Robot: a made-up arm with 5 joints. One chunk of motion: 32 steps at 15 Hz.
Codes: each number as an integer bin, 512 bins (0 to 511) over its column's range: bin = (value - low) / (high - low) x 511, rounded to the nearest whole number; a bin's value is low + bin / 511 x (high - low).
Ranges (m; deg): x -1.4..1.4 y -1.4..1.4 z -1.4..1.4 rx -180..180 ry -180..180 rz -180..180
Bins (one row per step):
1: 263 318 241 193 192 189
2: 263 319 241 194 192 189
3: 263 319 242 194 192 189
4: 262 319 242 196 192 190
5: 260 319 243 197 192 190
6: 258 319 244 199 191 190
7: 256 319 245 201 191 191
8: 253 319 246 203 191 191
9: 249 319 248 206 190 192
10: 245 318 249 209 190 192
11: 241 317 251 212 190 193
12: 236 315 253 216 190 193
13: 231 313 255 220 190 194
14: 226 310 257 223 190 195
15: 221 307 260 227 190 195
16: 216 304 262 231 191 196
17: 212 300 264 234 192 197
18: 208 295 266 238 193 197
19: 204 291 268 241 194 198
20: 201 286 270 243 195 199
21: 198 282 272 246 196 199
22: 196 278 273 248 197 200
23: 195 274 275 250 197 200
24: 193 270 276 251 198 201
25: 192 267 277 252 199 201
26: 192 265 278 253 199 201
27: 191 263 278 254 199 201
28: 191 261 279 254 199 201
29: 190 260 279 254 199 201
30: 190 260 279 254 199 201
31: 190 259 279 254 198 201
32: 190 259 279 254 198 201
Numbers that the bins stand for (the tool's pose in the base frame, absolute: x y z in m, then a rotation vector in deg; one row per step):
1: 0.0411 0.3425 -0.0795 -44.03 -44.74 -46.85
2: 0.0411 0.3479 -0.0795 -43.33 -44.74 -46.85
3: 0.0411 0.3479 -0.0740 -43.33 -44.74 -46.85
4: 0.0356 0.3479 -0.0740 -41.92 -44.74 -46.14
5: 0.0247 0.3479 -0.0685 -41.21 -44.74 -46.14
6: 0.0137 0.3479 -0.0630 -39.80 -45.44 -46.14
7: 0.0027 0.3479 -0.0575 -38.40 -45.44 -45.44
8: -0.0137 0.3479 -0.0521 -36.99 -45.44 -45.44
9: -0.0356 0.3479 -0.0411 -34.87 -46.14 -44.74
10: -0.0575 0.3425 -0.0356 -32.76 -46.14 -44.74
11: -0.0795 0.3370 -0.0247 -30.65 -46.14 -44.03
12: -0.1068 0.3260 -0.0137 -27.83 -46.14 -44.03
13: -0.1342 0.3151 -0.0027 -25.01 -46.14 -43.33
14: -0.1616 0.2986 0.0082 -22.90 -46.14 -42.62
15: -0.1890 0.2822 0.0247 -20.08 -46.14 -42.62
16: -0.2164 0.2658 0.0356 -17.26 -45.44 -41.92
17: -0.2384 0.2438 0.0466 -15.15 -44.74 -41.21
18: -0.2603 0.2164 0.0575 -12.33 -44.03 -41.21
19: -0.2822 0.1945 0.0685 -10.22 -43.33 -40.51
20: -0.2986 0.1671 0.0795 -8.81 -42.62 -39.80
21: -0.3151 0.1452 0.0904 -6.69 -41.92 -39.80
22: -0.3260 0.1233 0.0959 -5.28 -41.21 -39.10
23: -0.3315 0.1014 0.1068 -3.87 -41.21 -39.10
24: -0.3425 0.0795 0.1123 -3.17 -40.51 -38.40
25: -0.3479 0.0630 0.1178 -2.47 -39.80 -38.40
26: -0.3479 0.0521 0.1233 -1.76 -39.80 -38.40
27: -0.3534 0.0411 0.1233 -1.06 -39.80 -38.40
28: -0.3534 0.0301 0.1288 -1.06 -39.80 -38.40
29: -0.3589 0.0247 0.1288 -1.06 -39.80 -38.40
30: -0.3589 0.0247 0.1288 -1.06 -39.80 -38.40
31: -0.3589 0.0192 0.1288 -1.06 -40.51 -38.40
32: -0.3589 0.0192 0.1288 -1.06 -40.51 -38.40

